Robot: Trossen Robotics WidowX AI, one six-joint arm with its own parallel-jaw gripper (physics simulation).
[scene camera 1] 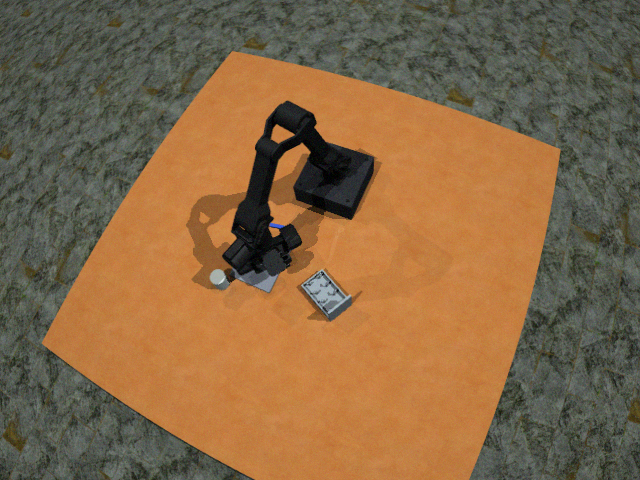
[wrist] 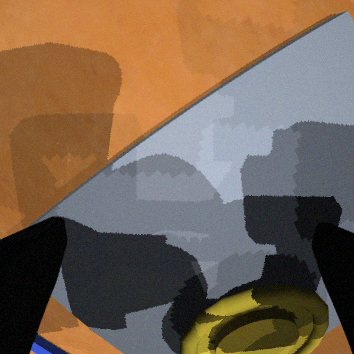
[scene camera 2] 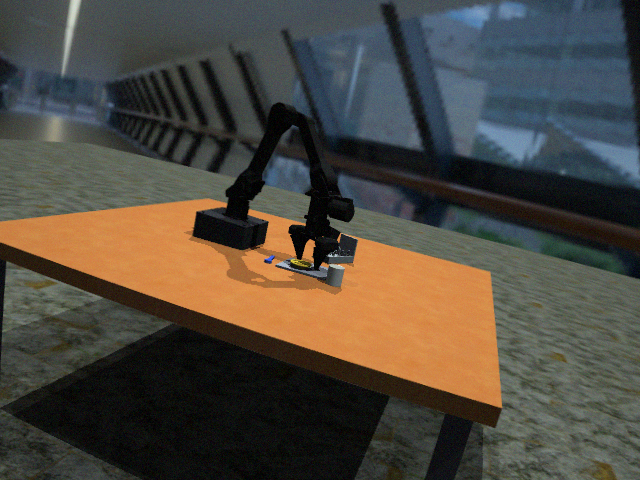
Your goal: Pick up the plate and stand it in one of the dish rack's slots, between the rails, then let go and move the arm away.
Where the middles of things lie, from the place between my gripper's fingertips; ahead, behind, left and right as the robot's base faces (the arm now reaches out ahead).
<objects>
Right now my hand is 2 cm short of the grey mat [wrist: 224, 196] and 3 cm to the left of it. Round my hand: grey dish rack [scene camera 1: 321, 289]: 18 cm to the left, 3 cm above.
</objects>
